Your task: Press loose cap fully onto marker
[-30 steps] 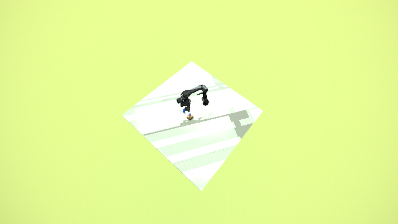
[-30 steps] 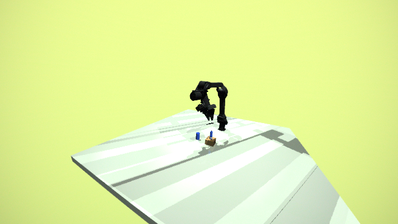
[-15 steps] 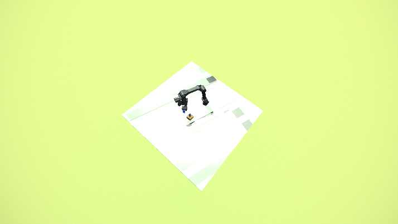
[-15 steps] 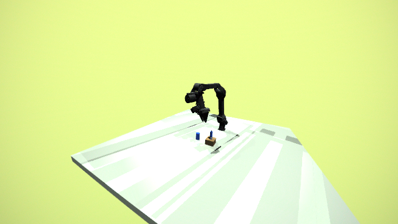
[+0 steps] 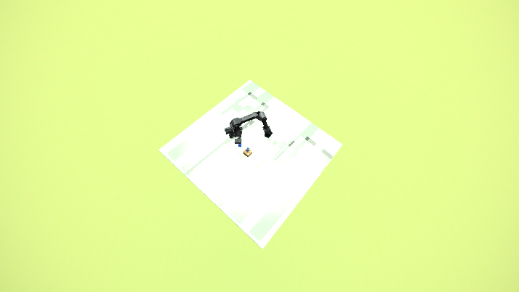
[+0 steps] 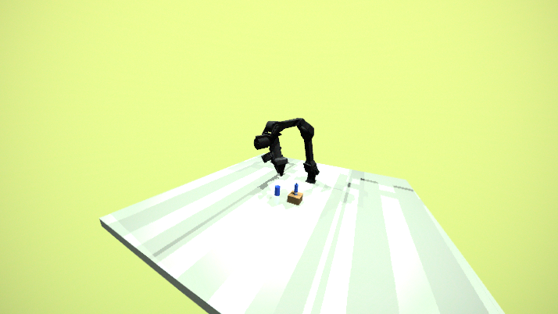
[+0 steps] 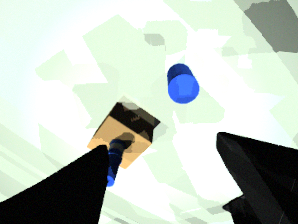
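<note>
My gripper tip is now 100 mm above the blue cap, 20 mm to the left of it and 10 mm past it. From my gripper tip the other things lie so: blue marker: 100 mm to the left, 50 mm below; brown holder block: 110 mm below, 100 mm to the left.
</note>
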